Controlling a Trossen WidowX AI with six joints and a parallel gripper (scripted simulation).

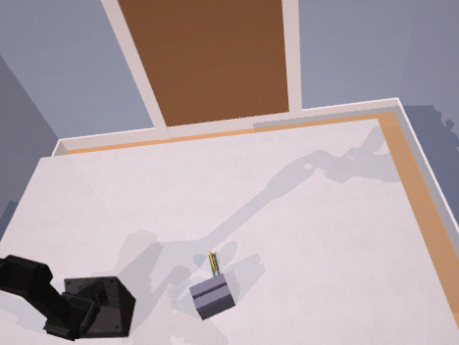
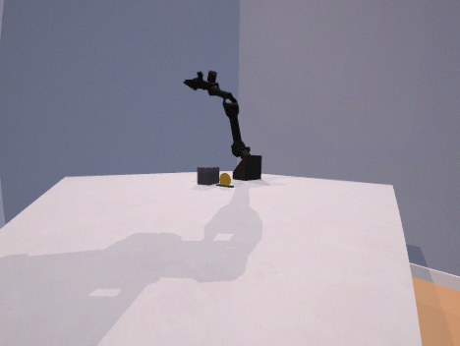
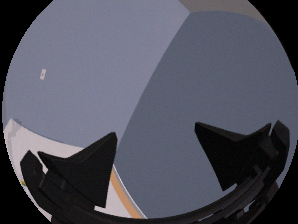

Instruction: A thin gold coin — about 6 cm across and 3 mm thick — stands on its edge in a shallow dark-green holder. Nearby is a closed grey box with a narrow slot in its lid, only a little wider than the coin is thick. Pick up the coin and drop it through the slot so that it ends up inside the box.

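Now: gripper tip 150 mm short of the gold coin, 540 mm to the right of it and 630 mm above it.
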